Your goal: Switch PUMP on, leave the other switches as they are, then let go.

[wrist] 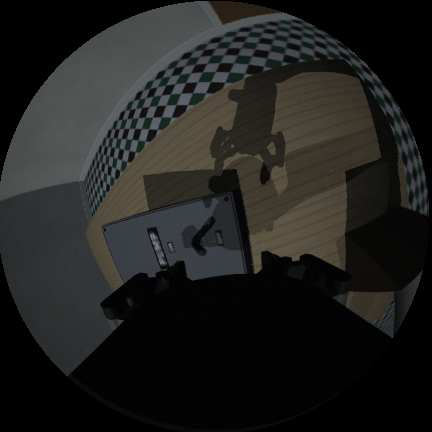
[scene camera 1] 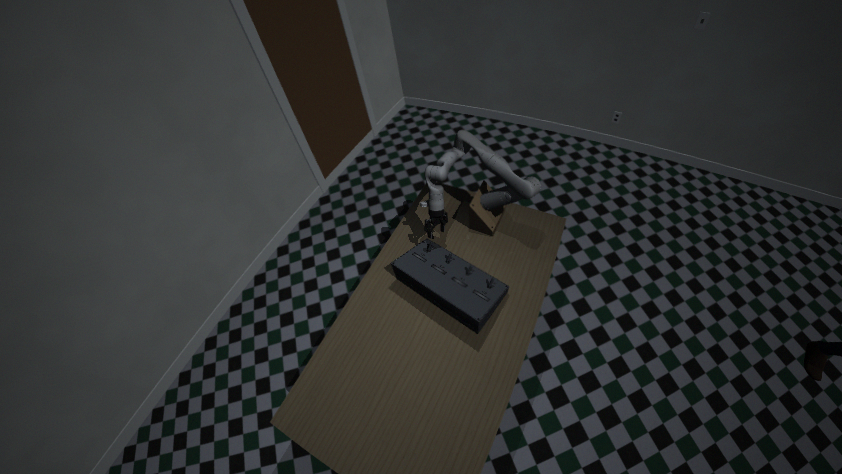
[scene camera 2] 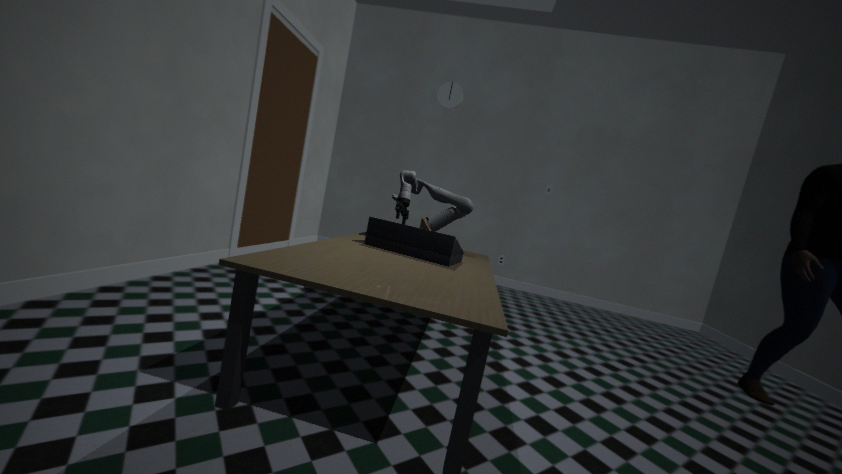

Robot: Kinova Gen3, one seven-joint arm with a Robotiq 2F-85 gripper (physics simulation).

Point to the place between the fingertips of my gripper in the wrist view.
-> At 223, 265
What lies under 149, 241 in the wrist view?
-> A dark grey switch panel.
